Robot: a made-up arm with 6 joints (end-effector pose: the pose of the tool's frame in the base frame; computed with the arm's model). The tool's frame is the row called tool. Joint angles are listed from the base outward.
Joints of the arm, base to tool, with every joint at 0 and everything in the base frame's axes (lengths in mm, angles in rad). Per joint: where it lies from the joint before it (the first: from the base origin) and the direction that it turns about. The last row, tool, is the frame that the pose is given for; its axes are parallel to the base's.
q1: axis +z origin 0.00 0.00 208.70
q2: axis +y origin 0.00 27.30 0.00
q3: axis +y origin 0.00 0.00 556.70
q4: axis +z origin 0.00 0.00 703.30
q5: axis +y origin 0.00 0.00 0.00
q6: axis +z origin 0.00 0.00 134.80
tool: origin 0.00 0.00 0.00
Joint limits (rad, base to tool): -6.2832..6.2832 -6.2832..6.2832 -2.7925..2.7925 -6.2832..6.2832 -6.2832..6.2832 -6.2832..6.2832
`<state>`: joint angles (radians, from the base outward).
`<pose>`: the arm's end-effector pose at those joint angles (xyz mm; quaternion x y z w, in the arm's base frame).
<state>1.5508 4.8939 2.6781 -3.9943 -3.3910 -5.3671</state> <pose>-52.4 -2.5 489.6 0.7336 -0.1369 -0.0158 0.6655</pose>
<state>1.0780 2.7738 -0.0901 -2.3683 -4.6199 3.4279</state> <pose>338.5 489.9 -888.0 0.1122 0.5371 0.3436 0.7621</pose>
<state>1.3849 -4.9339 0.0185 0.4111 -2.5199 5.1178</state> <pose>209.2 1090.2 521.2 0.5655 0.0264 0.0160 0.8242</pose>
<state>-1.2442 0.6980 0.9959 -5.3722 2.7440 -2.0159</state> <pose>362.8 -857.4 532.4 -0.4737 0.5803 0.5187 0.4121</pose>
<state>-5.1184 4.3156 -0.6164 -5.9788 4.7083 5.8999</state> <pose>-294.5 -718.3 -670.8 -0.5511 0.6686 0.0606 0.4956</pose>
